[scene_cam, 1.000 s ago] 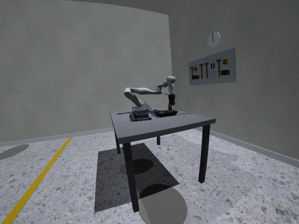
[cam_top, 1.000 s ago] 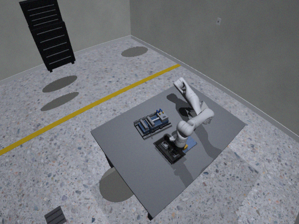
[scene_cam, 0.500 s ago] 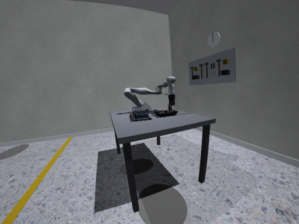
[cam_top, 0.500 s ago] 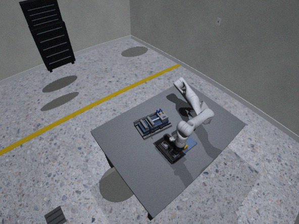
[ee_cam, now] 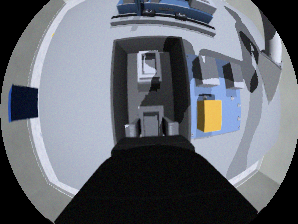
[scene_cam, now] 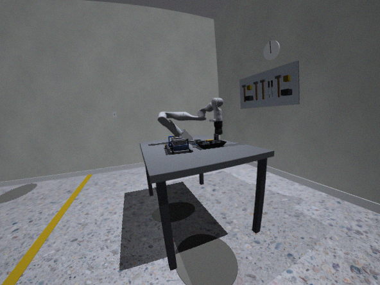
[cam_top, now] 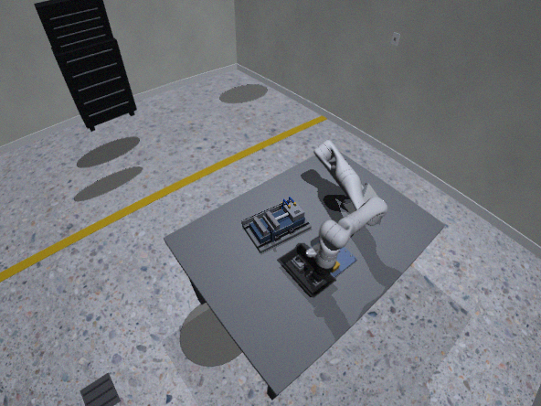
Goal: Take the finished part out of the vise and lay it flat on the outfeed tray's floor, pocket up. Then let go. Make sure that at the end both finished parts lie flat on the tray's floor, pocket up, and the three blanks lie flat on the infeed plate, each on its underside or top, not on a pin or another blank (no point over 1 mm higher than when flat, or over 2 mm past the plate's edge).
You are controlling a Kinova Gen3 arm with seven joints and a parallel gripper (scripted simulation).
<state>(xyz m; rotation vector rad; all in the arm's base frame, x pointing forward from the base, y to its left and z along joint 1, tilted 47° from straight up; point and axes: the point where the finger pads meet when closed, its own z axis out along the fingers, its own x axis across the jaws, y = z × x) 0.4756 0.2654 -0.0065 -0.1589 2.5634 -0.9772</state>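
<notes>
The yellow block is 120 mm behind my hand and 40 mm below it. Round my hand: vise 340 mm to the right, 70 mm behind, 20 mm below.
</notes>
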